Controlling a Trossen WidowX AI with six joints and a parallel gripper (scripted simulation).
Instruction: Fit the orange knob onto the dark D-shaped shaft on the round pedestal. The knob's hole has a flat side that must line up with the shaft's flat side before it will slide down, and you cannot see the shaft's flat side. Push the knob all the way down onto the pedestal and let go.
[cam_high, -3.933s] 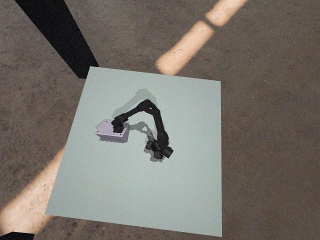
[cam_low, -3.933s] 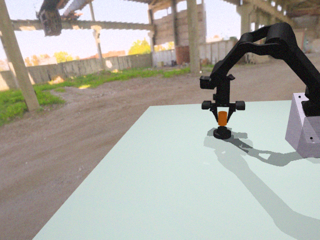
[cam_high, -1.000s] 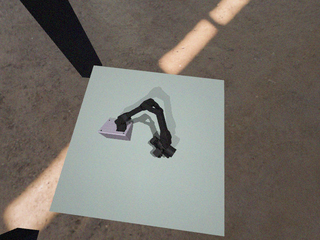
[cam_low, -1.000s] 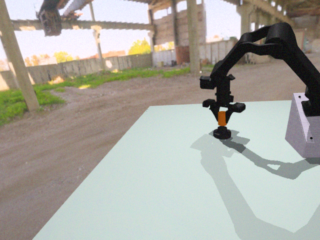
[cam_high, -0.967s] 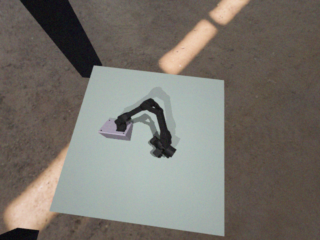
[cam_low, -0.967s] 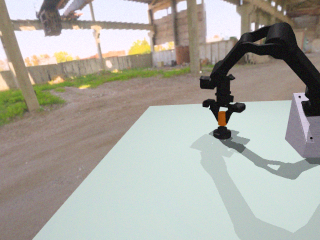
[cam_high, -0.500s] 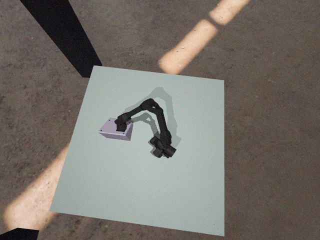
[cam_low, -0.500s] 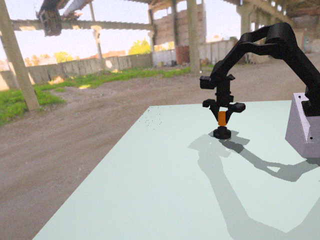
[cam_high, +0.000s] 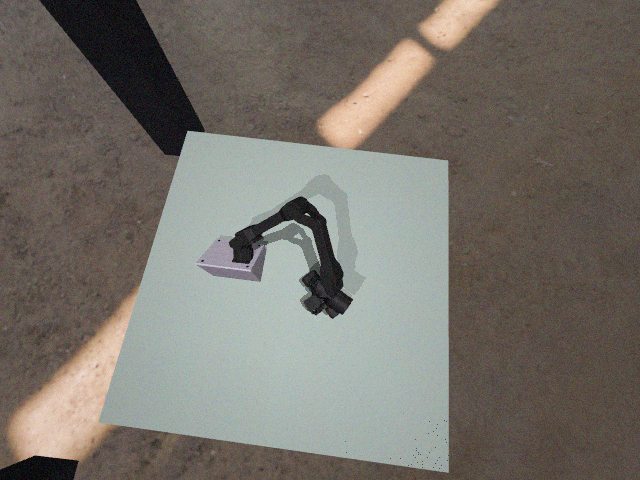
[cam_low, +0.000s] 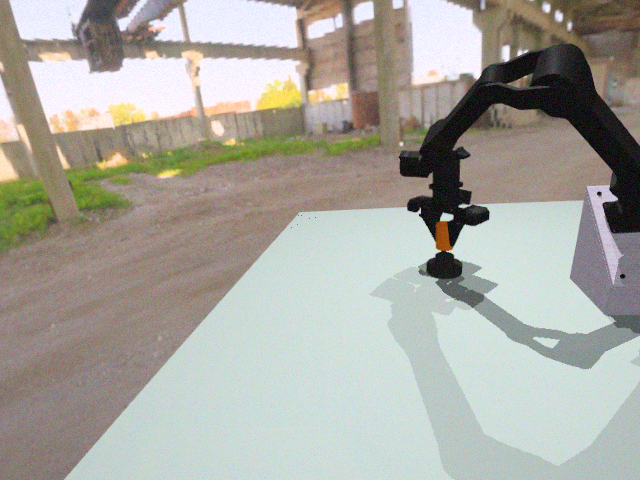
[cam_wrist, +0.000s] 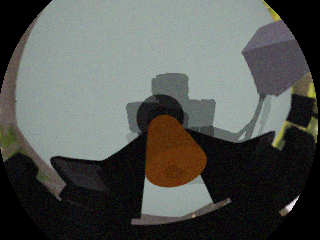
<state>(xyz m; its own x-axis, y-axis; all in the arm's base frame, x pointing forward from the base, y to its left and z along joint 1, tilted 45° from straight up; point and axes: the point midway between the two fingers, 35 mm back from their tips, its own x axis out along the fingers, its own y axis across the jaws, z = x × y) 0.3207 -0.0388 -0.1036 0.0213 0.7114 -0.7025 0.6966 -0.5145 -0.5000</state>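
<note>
Now: the orange knob 2 cm above my gripper tip. From my gripper tip the other things lie so: dark round pedestal (4 cm below).
</note>
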